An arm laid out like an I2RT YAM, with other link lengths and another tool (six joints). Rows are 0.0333 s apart.
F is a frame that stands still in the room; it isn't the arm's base.
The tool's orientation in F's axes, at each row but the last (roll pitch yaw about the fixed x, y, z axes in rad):
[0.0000, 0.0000, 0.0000]
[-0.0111, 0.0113, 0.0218]
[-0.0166, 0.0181, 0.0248]
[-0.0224, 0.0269, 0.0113]
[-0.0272, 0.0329, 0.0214]
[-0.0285, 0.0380, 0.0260]
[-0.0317, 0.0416, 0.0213]
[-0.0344, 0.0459, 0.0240]
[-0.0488, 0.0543, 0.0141]
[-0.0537, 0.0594, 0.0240]
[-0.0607, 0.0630, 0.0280]
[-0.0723, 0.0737, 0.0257]
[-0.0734, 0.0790, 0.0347]
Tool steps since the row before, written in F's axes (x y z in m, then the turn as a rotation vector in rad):
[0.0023, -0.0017, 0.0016, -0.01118, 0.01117, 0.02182]
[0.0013, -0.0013, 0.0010, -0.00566, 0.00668, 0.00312]
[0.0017, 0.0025, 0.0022, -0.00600, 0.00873, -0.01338]
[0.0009, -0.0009, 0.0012, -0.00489, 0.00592, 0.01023]
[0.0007, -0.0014, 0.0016, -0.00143, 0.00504, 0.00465]
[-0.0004, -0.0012, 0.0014, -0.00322, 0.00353, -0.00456]
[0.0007, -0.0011, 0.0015, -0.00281, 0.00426, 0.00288]
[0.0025, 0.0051, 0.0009, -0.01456, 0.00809, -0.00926]
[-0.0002, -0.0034, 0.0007, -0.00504, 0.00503, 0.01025]
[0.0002, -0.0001, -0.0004, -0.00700, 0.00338, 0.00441]
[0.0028, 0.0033, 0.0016, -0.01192, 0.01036, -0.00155]
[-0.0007, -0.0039, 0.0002, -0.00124, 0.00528, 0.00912]
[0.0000, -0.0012, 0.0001, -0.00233, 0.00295, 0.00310]
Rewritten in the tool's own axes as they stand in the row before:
[0.0023, -0.0017, 0.0016, -0.01118, 0.01117, 0.02182]
[0.0013, -0.0013, 0.0010, -0.00555, 0.00677, 0.00313]
[0.0017, 0.0024, 0.0023, -0.00554, 0.00910, -0.01333]
[0.0009, -0.0009, 0.0012, -0.00510, 0.00575, 0.01023]
[0.0006, -0.0015, 0.0016, -0.00147, 0.00494, 0.00474]
[-0.0005, -0.0012, 0.0013, -0.00295, 0.00374, -0.00457]
[0.0006, -0.0012, 0.0015, -0.00284, 0.00423, 0.00290]
[0.0026, 0.0050, 0.0012, -0.01392, 0.00877, -0.00961]
[-0.0003, -0.0034, 0.0005, -0.00552, 0.00461, 0.01020]
[0.0002, -0.0001, -0.0004, -0.00717, 0.00333, 0.00418]
[0.0028, 0.0031, 0.0020, -0.01150, 0.01081, -0.00163]
[-0.0008, -0.0039, -0.0001, -0.00177, 0.00465, 0.00937]
[0.0000, -0.0012, 0.0000, -0.00246, 0.00281, 0.00313]

